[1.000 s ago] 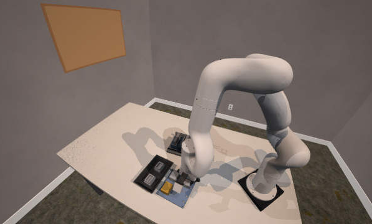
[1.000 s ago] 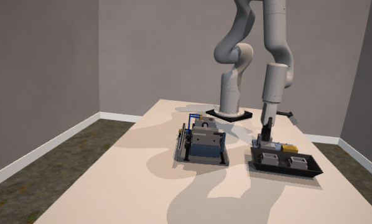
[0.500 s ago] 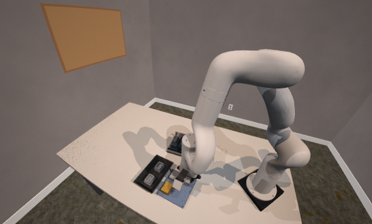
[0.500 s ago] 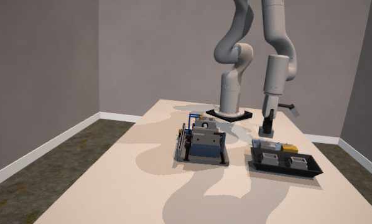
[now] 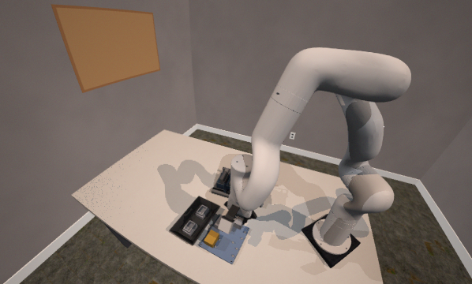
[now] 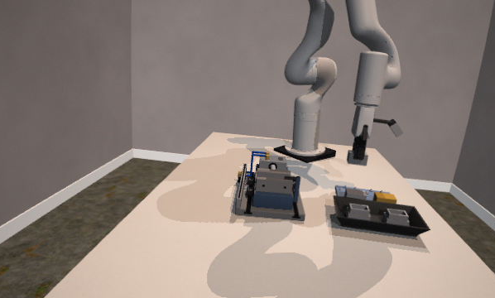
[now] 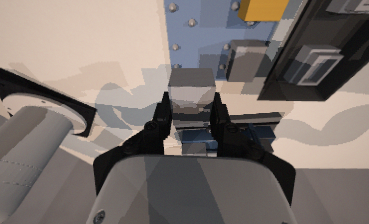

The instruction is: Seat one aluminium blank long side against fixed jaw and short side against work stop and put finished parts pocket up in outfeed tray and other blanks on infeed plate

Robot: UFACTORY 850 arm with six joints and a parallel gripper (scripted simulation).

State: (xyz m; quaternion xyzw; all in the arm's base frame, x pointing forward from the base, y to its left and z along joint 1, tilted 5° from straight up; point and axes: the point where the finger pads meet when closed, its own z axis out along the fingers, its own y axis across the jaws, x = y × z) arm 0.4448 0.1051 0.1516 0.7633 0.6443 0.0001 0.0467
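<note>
Now: hand 140 mm short of the work stop rod, 230 mm to the left of it and 60 mm above it. The rest, counted from my hand: brass blank 100 mm ahead, 70 mm to the left, 130 mm below; then blue infeed plate 50 mm ahead, 40 mm to the left, 150 mm below; then vise 70 mm ahead, 280 mm to the right, 110 mm below.
</note>
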